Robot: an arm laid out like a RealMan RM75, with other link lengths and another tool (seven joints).
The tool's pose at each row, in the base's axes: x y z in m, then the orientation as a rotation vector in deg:
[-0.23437, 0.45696, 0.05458, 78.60, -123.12, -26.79]
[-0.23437, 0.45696, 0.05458, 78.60, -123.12, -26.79]
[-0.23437, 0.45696, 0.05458, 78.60, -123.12, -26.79]
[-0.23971, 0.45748, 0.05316, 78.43, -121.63, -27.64]
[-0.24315, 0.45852, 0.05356, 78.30, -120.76, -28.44]
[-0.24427, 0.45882, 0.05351, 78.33, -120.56, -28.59]
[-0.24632, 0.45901, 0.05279, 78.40, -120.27, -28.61]
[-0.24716, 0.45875, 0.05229, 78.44, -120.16, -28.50]
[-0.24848, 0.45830, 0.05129, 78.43, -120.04, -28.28]
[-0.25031, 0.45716, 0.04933, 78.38, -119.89, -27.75]
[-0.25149, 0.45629, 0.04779, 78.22, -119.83, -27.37]
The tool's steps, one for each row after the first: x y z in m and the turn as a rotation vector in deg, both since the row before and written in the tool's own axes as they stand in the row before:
[0.00000, 0.00000, 0.00000, 0.00, 0.00, 0.00]
[0.00000, 0.00000, 0.00000, 0.00, 0.00, 0.00]
[0.00095, 0.00327, 0.00438, -1.23, 0.73, -0.47]
[0.00026, 0.00309, 0.00185, -0.89, 0.27, -0.33]
[0.00006, 0.00088, 0.00076, -0.16, 0.07, -0.11]
[0.00028, 0.00109, 0.00187, -0.12, 0.19, -0.13]
[0.00036, 0.00019, 0.00093, 0.02, 0.13, -0.03]
[0.00055, 0.00015, 0.00162, 0.05, 0.20, 0.03]
[0.00107, -0.00034, 0.00269, 0.18, 0.39, 0.13]
[0.00073, -0.00043, 0.00195, 0.09, 0.27, 0.19]

